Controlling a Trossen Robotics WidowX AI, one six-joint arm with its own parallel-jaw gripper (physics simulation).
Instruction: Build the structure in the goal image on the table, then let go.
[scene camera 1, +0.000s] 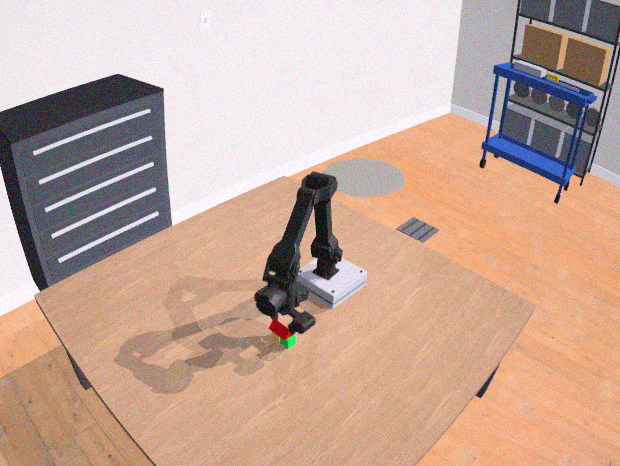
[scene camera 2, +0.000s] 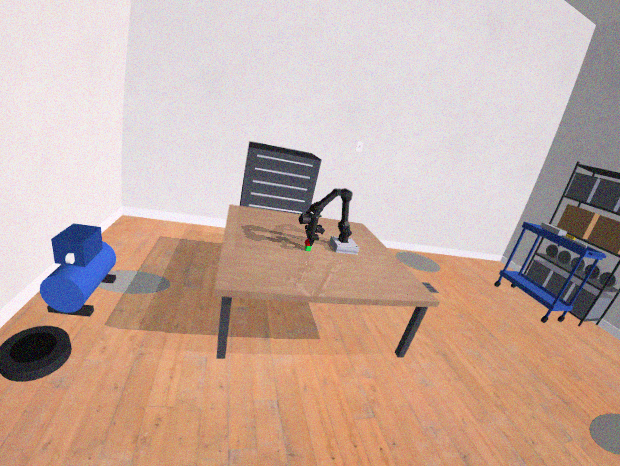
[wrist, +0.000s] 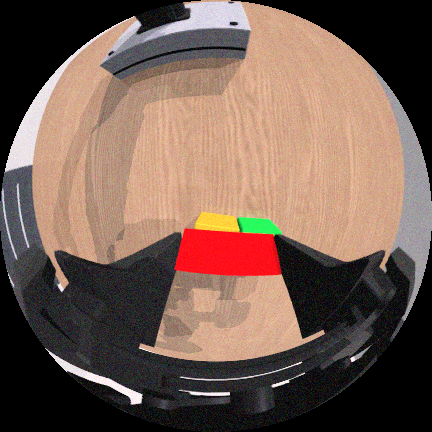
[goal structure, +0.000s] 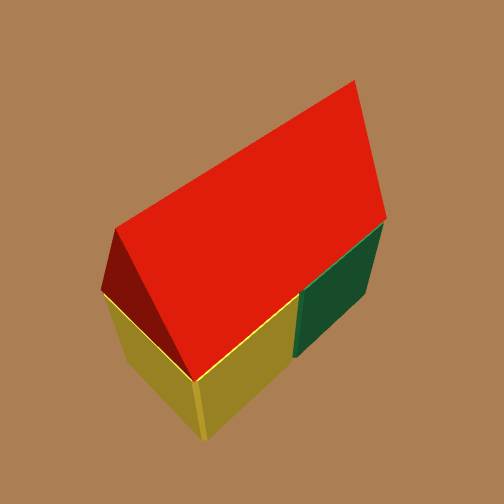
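Seen in the pictures: gripper, fingertip midpoint: (scene camera 1: 284, 328) (scene camera 2: 309, 243) (wrist: 228, 239); arm's base, link origin: (scene camera 1: 325, 271) (scene camera 2: 343, 240).
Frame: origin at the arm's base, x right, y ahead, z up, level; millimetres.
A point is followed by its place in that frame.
Observation:
A red block (scene camera 1: 280, 329) @[x -50, y 301, z -5 mm] (scene camera 2: 308, 242) @[x -66, y 300, z -1 mm] (wrist: 228, 257) @[x -47, y 285, z -2 mm] is between the two black fingers of my gripper (scene camera 1: 286, 327) @[x -48, y 280, z -16 mm] (scene camera 2: 310, 241) @[x -48, y 280, z -16 mm] (wrist: 228, 239) @[x -48, y 280, z -16 mm], with a fingertip against each end in the wrist view. My gripper is shut on it. The block looks tilted in the first scene view. A yellow block (scene camera 1: 276, 337) @[x -38, y 305, z -43 mm] (wrist: 217, 221) @[x -40, y 271, z -32 mm] and a green block (scene camera 1: 288, 341) @[x -85, y 310, z -26 mm] (scene camera 2: 308, 248) @[x -88, y 299, z -35 mm] (wrist: 258, 226) @[x -72, y 278, z -31 mm] sit side by side on the table (scene camera 1: 380, 370) @[x -348, y 225, z -55 mm] (scene camera 2: 280, 275) @[x -403, y 571, z -56 mm] (wrist: 300, 150) @[x -129, y 212, z -56 mm]. The red block partly hides both; whether it touches them I cannot tell.
The arm's pale base plate (scene camera 1: 334, 285) @[x -60, y 41, z -1 mm] (scene camera 2: 344, 246) @[x -94, y 33, z -2 mm] (wrist: 200, 40) @[x -40, y 80, z -22 mm] stands on the table close to the blocks. A dark drawer cabinet (scene camera 1: 100, 185) (scene camera 2: 280, 180) stands behind the table. A blue cart (scene camera 1: 531, 157) (scene camera 2: 538, 290) stands on the floor to the right.

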